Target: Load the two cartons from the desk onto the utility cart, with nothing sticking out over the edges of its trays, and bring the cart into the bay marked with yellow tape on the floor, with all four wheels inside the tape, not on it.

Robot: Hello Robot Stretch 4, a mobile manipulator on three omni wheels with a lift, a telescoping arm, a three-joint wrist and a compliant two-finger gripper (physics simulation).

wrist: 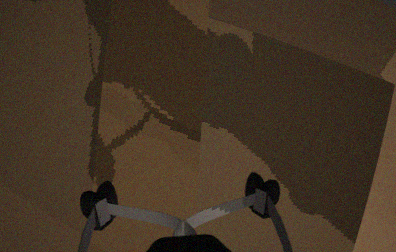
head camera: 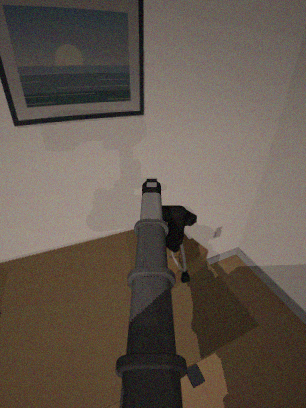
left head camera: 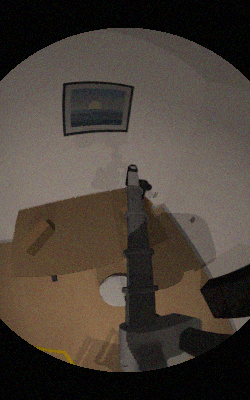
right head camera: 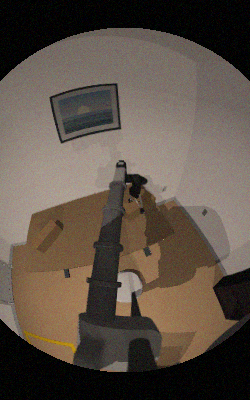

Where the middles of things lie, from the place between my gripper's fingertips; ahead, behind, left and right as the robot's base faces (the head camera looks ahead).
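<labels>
There's the framed picture [head camera: 67,67], and it's well above my hand, a long way ahead of it and far to the left of it.
</labels>
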